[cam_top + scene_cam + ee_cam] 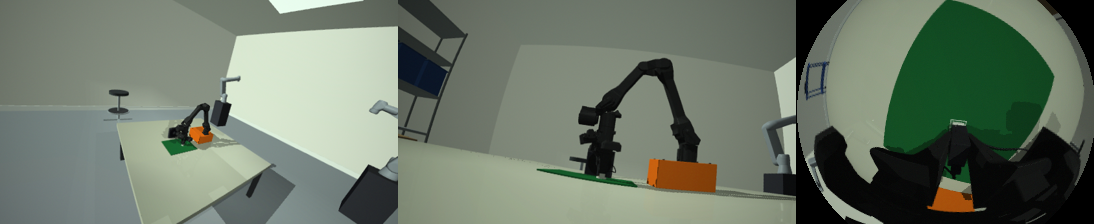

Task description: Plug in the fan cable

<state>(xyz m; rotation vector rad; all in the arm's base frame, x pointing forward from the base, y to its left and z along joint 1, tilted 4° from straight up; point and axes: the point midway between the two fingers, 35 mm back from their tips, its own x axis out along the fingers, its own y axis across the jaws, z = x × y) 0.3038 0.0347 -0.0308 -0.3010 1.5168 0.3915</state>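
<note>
Right now the fan cable plug is 1 cm behind my gripper tip and 1 cm above it. Round my gripper tip: black fan: 18 cm to the right, 3 cm ahead, 3 cm above; then green board: 4 cm below, 3 cm ahead, 1 cm to the right.
</note>
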